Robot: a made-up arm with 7 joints. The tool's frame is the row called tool.
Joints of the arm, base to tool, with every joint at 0 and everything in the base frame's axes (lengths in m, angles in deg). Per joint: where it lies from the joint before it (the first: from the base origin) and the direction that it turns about. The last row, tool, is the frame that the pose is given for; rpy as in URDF.
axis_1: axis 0 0 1 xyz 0 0 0.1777
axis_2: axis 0 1 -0.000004 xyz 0 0 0
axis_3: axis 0 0 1 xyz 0 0 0.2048
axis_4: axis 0 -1 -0.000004 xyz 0.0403 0 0
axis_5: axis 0 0.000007 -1 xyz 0.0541 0 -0.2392
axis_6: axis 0 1 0.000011 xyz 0 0 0
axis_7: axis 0 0.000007 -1 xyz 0.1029 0 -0.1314
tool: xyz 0 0 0 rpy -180 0 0
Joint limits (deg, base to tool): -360..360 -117.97..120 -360..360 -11..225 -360..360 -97..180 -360..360
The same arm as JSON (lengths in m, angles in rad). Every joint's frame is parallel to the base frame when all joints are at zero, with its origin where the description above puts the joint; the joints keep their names.
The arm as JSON. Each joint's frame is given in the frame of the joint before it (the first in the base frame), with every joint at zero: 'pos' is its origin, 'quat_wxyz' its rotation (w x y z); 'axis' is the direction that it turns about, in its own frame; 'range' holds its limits. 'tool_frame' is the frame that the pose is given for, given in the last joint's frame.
{"length_unit": "m", "angle_unit": "rad", "joints": [{"joint": "axis_1", "pos": [0.0, 0.0, 0.1777], "quat_wxyz": [1.0, 0.0, 0.0, 0.0], "axis": "+z", "range": [-6.2832, 6.2832]}, {"joint": "axis_2", "pos": [0.0, 0.0, 0.0], "quat_wxyz": [1.0, 0.0, 0.0, 0.0], "axis": "+y", "range": [-2.059, 2.0944]}, {"joint": "axis_3", "pos": [0.0, 0.0, 0.2048], "quat_wxyz": [1.0, 0.0, 0.0, 0.0], "axis": "+z", "range": [-6.2832, 6.2832]}, {"joint": "axis_4", "pos": [0.0403, 0.0, 0.0], "quat_wxyz": [1.0, 0.0, 0.0, 0.0], "axis": "-y", "range": [-0.192, 3.927]}, {"joint": "axis_5", "pos": [0.0541, 0.0, -0.2392], "quat_wxyz": [1.0, 0.0, 0.0, 0.0], "axis": "-z", "range": [-6.2832, 6.2832]}, {"joint": "axis_6", "pos": [0.0, 0.0, 0.0], "quat_wxyz": [1.0, 0.0, 0.0, 0.0], "axis": "+y", "range": [-1.693, 3.1416]}, {"joint": "axis_7", "pos": [0.1029, 0.0, -0.1314], "quat_wxyz": [1.0, 0.0, 0.0, 0.0], "axis": "-z", "range": [-6.2832, 6.2832]}], "tool_frame": {"pos": [0.0, 0.0, 0.0], "quat_wxyz": [0.0, 1.0, 0.0, 0.0]}}
